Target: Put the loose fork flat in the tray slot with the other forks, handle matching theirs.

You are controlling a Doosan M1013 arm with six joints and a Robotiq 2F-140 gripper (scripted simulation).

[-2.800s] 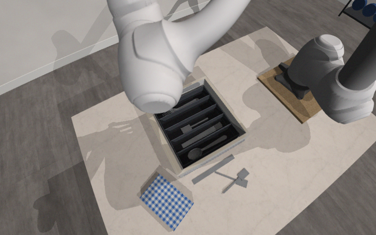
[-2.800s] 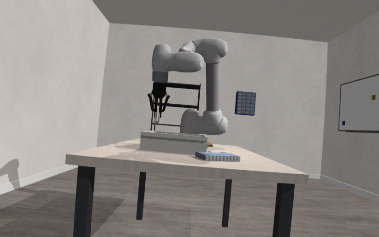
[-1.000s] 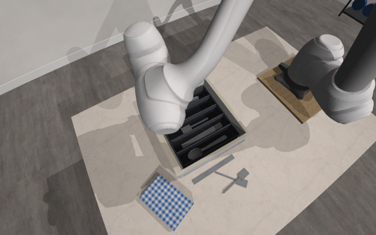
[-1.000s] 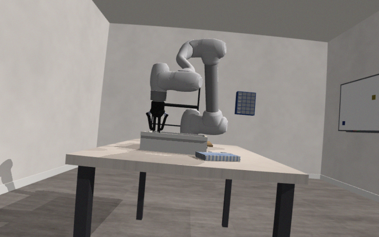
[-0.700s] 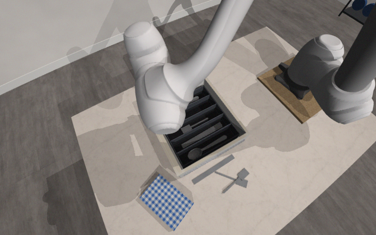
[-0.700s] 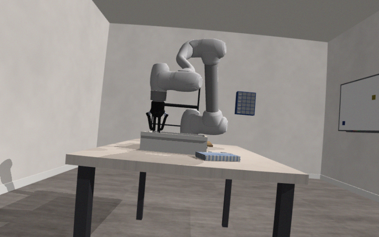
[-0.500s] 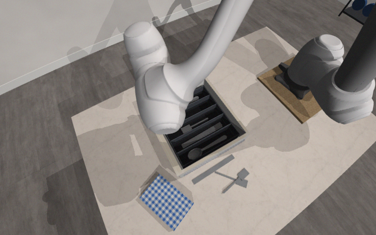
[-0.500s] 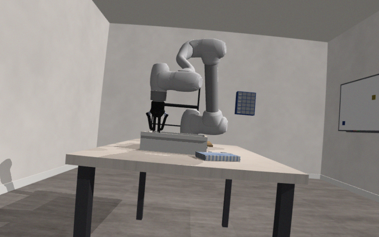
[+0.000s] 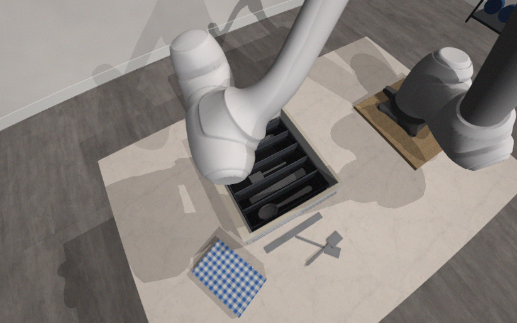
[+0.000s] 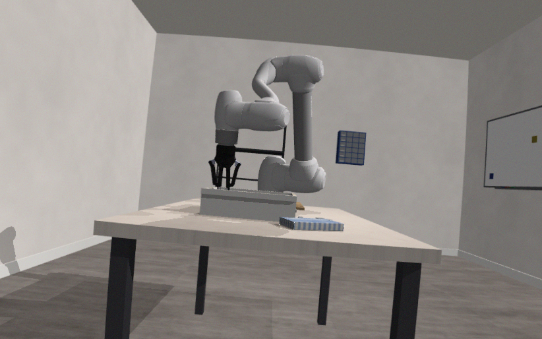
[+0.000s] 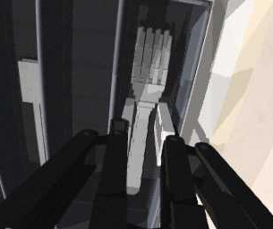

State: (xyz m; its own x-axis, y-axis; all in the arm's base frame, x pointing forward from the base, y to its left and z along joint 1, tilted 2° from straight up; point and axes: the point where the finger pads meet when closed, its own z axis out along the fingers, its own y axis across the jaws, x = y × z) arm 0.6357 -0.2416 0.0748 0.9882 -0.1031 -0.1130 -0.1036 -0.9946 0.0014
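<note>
The cutlery tray is 2 cm behind my hand, 12 cm to the left of it and 2 cm below it.
</note>
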